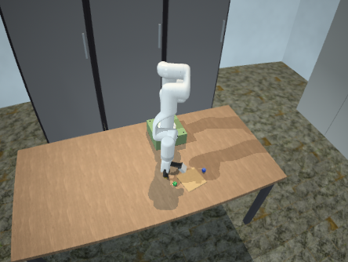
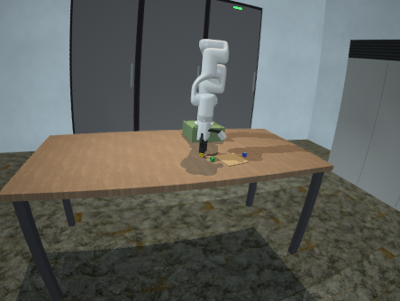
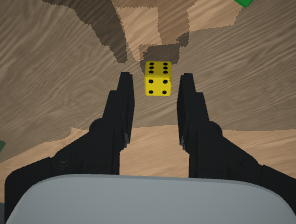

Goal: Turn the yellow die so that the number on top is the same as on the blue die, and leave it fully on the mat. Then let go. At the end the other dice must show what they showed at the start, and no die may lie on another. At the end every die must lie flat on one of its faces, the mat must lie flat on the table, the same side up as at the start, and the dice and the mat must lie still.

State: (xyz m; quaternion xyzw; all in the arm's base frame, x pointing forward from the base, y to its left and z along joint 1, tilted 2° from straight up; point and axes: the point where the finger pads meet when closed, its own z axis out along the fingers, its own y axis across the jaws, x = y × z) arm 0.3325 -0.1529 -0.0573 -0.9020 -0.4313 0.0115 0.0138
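Now: the yellow die 40 mm below my hand. The rest, counted from my hand: blue die (60 mm ahead, 240 mm to the left, 40 mm below); then tan mat (80 mm ahead, 140 mm to the left, 40 mm below); then green die (70 mm ahead, 20 mm to the left, 40 mm below).
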